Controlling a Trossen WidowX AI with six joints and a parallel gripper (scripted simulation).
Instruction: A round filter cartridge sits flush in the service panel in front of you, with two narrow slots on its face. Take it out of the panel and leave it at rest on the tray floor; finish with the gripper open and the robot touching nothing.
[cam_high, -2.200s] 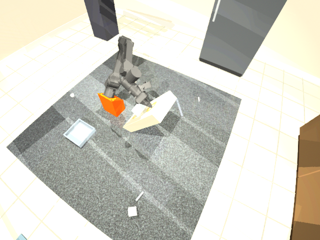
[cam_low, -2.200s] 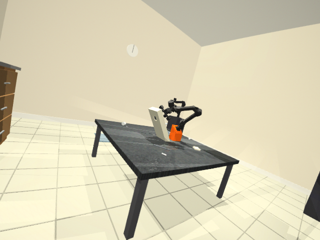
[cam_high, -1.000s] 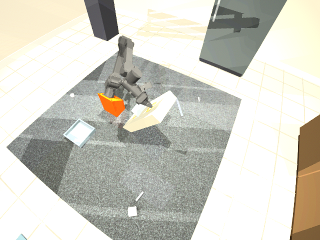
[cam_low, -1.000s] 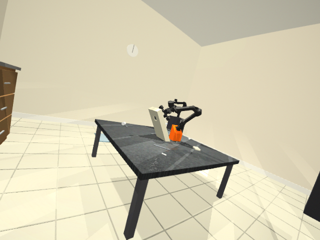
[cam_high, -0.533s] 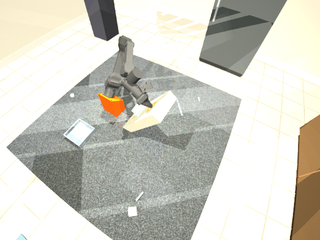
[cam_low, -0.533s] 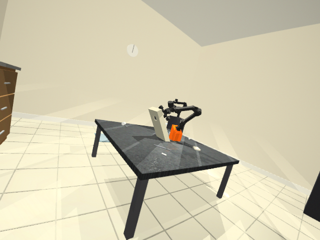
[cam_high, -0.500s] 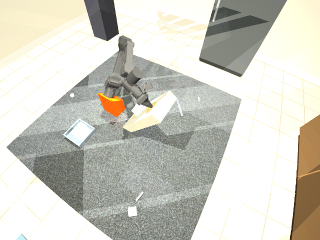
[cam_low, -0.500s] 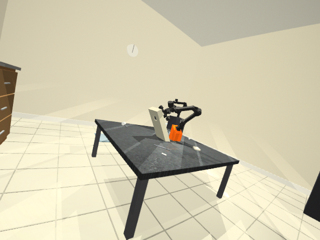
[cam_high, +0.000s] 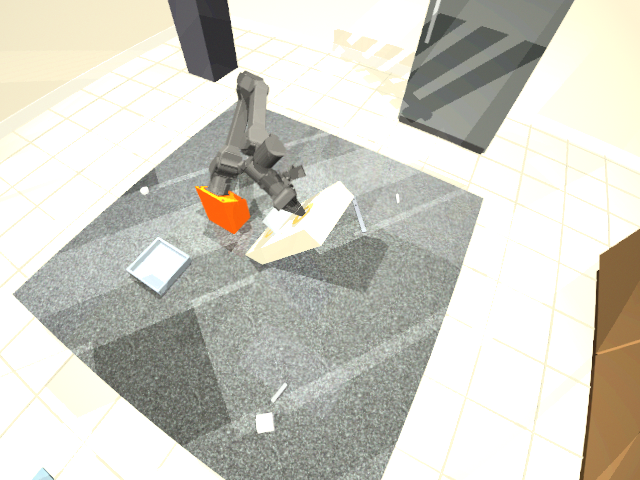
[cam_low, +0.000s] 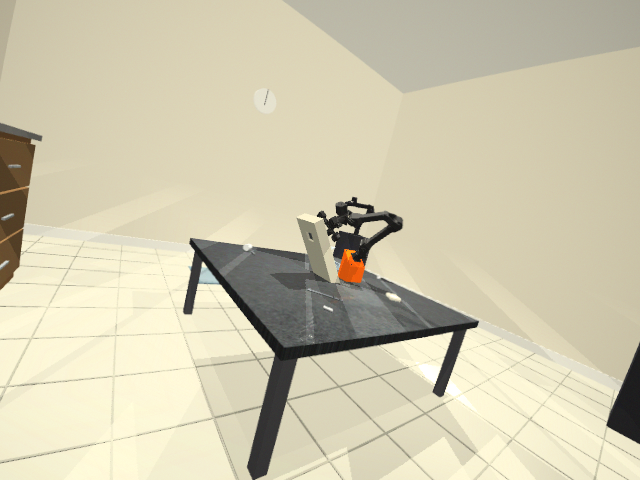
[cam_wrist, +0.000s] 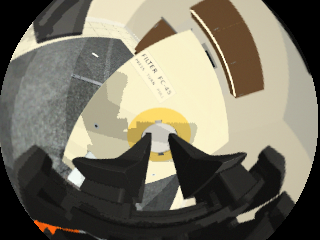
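The white round filter cartridge lies 1 cm ahead of my gripper tip and 1 cm below it. Round my gripper tip: short rod 16 cm ahead, 40 cm to the right, 25 cm below; then cream service panel 4 cm behind, 8 cm below; then peg 17 cm ahead, 44 cm to the left, 25 cm below.
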